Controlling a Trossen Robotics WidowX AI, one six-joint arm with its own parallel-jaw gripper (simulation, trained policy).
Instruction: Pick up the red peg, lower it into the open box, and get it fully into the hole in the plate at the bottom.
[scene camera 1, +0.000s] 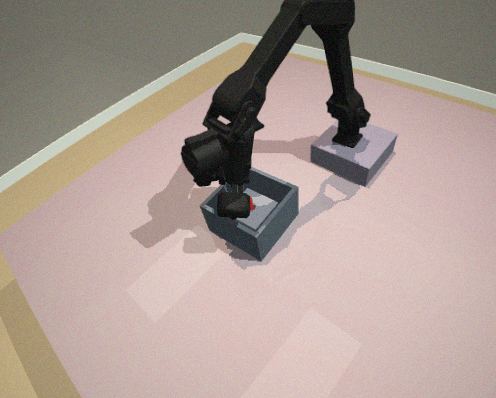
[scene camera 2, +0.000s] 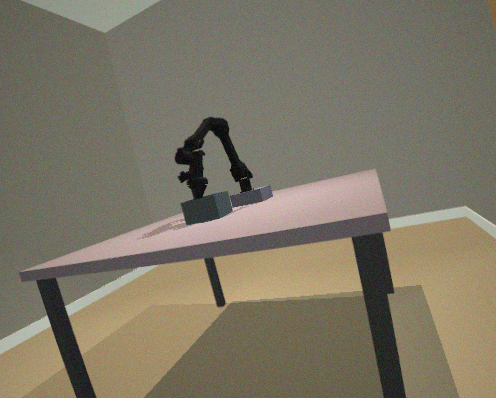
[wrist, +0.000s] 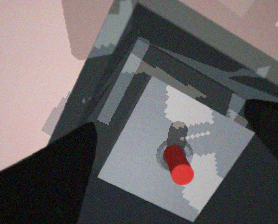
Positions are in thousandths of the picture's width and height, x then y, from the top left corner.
The gripper (wrist: 606, 529): 0.11 m from the lens. A red peg (wrist: 653, 770): 0.12 m from the lens. A light grey plate (wrist: 581, 520): 0.14 m from the lens.
